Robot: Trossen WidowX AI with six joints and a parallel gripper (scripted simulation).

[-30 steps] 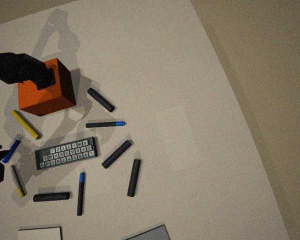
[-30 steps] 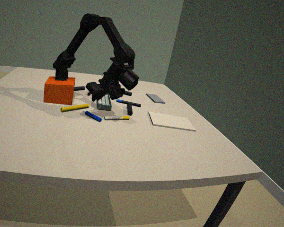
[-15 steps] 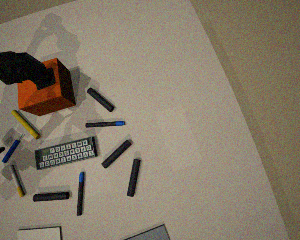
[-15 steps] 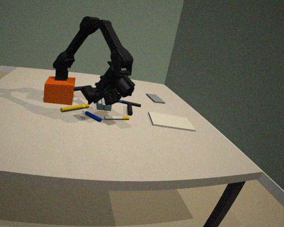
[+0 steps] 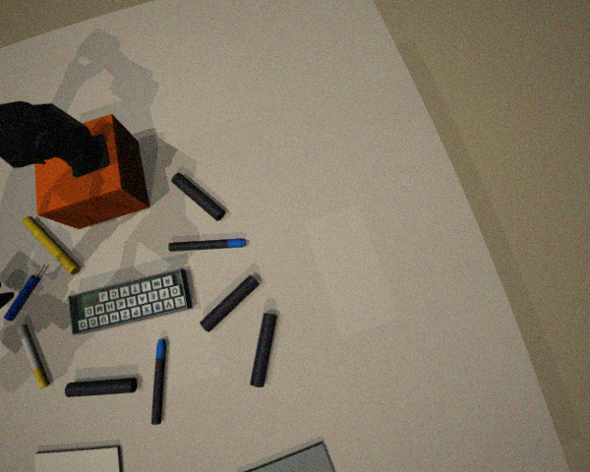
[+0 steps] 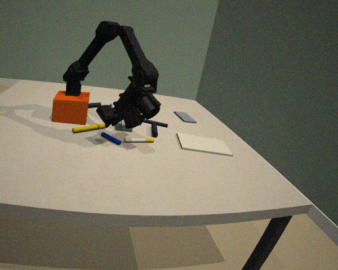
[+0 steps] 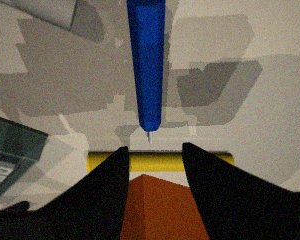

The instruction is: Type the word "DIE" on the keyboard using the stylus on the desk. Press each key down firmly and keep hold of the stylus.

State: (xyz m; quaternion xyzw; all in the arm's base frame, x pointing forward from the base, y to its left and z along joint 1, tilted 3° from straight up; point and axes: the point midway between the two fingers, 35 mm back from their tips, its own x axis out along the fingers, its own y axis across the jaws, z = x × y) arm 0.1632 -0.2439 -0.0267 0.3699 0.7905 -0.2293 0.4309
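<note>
My gripper tip is now 70 mm to the right of the yellow marker, 70 mm past it and 40 mm above it. Also, from my gripper tip: white-and-yellow pen (130 mm ahead, 40 mm below, 10 mm to the right); grey card (470 mm ahead, 350 mm to the left, 50 mm below); white pad (410 mm ahead, 50 mm below).
</note>
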